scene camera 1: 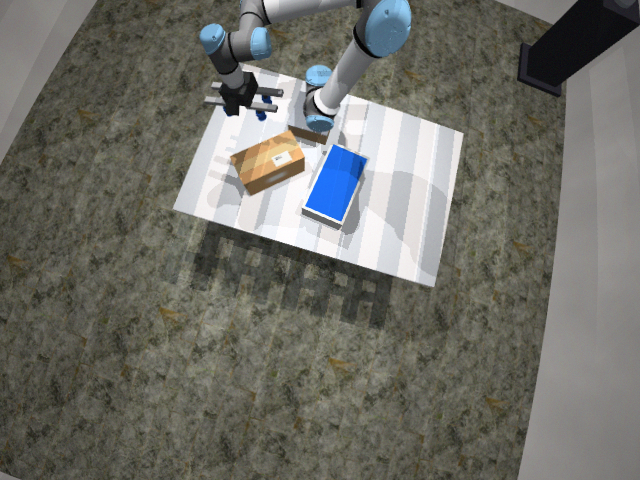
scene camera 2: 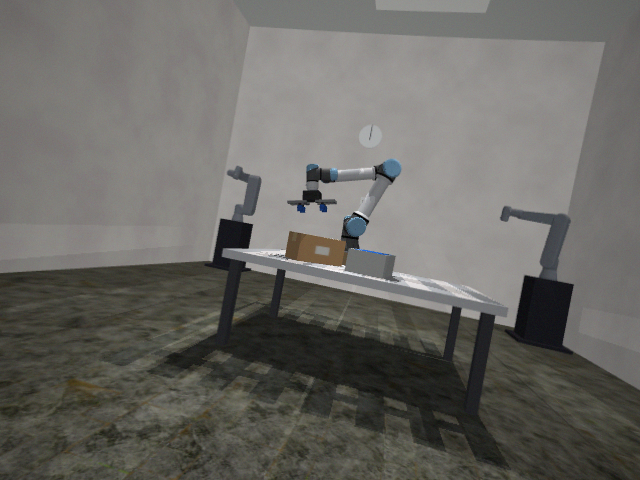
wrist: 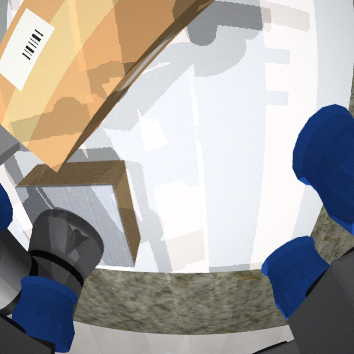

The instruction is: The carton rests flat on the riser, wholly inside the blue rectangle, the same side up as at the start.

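The brown carton rests on the table, left of the riser in scene camera 1, with a white label on its top. The grey riser stands beside it on the table. The blue rectangle covers most of the riser's top, inside a white rim, with nothing on it. My gripper is open, its suction off and its blue cups bare. It hangs well above the table, behind and to the left of the carton in scene camera 1, apart from it.
The arm's base stands on a wood-sided block at the table's back, close behind the carton and riser. The white table has dark legs. Two other grey arms stand on dark pedestals away from the table.
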